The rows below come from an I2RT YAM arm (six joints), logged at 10 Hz.
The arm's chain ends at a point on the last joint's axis. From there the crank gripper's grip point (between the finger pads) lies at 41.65 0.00 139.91 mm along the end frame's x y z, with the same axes.
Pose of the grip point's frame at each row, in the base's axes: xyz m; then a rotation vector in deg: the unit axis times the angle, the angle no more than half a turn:
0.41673, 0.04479, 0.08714, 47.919, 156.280, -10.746
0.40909, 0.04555, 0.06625, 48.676, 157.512, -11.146
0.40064, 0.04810, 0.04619, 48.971, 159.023, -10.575
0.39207, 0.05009, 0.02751, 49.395, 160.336, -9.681
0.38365, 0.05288, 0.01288, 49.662, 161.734, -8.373
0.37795, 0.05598, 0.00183, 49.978, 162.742, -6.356
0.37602, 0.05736, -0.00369, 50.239, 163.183, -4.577
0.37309, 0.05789, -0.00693, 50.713, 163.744, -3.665
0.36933, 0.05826, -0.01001, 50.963, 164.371, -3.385
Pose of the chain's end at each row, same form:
0.41780, 0.05134, 0.23297, 47.919, 156.280, -10.746
0.41374, 0.05146, 0.21203, 48.676, 157.512, -11.146
0.40860, 0.05182, 0.19190, 48.971, 159.023, -10.575
0.40275, 0.05121, 0.17309, 49.395, 160.336, -9.681
0.39692, 0.05078, 0.15824, 49.662, 161.734, -8.373
0.39256, 0.04984, 0.14695, 49.978, 162.742, -6.356
0.39080, 0.04798, 0.14123, 50.239, 163.183, -4.577
0.38894, 0.04645, 0.13773, 50.713, 163.744, -3.665
0.38663, 0.04584, 0.13441, 50.963, 164.371, -3.385

